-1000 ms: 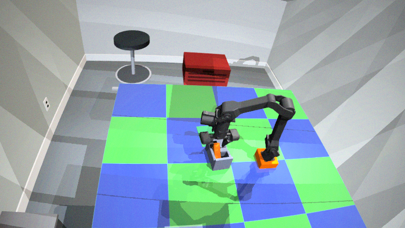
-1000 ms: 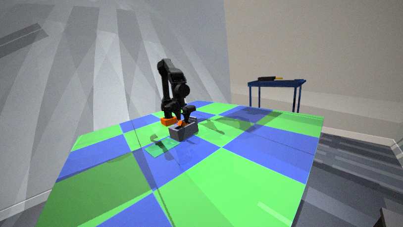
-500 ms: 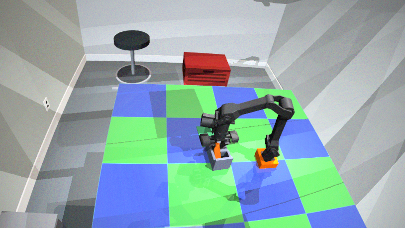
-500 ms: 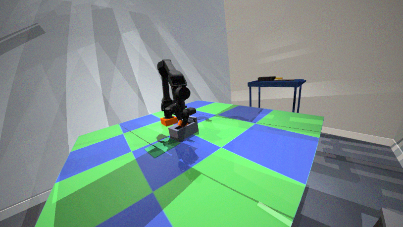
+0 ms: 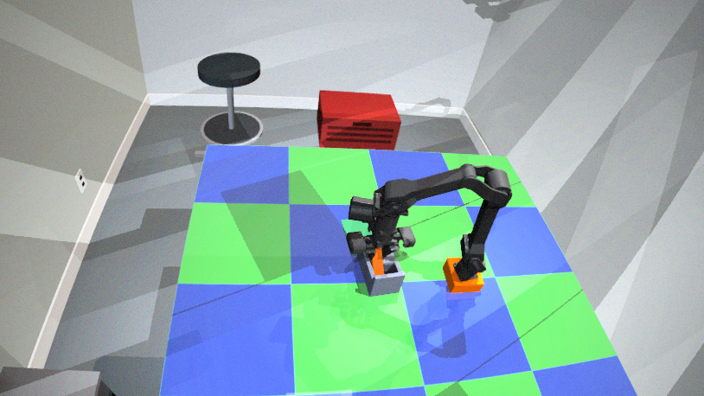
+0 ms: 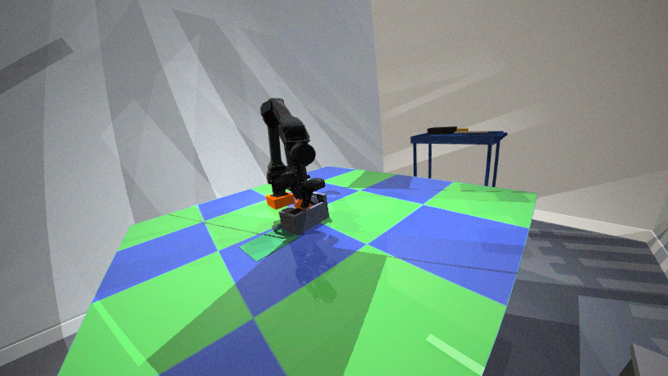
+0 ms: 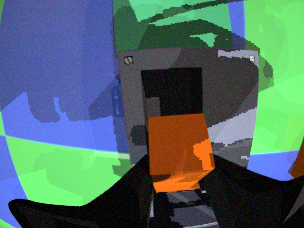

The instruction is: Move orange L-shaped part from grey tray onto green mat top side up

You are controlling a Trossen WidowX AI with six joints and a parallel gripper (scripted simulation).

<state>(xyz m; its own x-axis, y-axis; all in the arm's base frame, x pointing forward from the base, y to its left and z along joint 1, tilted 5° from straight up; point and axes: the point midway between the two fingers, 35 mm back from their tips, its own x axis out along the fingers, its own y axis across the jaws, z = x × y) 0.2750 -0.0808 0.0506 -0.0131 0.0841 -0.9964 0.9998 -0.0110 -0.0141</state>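
The green mat is 20 mm behind my gripper tip, 150 mm to the right of it and 80 mm below it. Round my gripper tip: orange L-shaped part: 10 mm behind, 30 mm to the left, 30 mm below.
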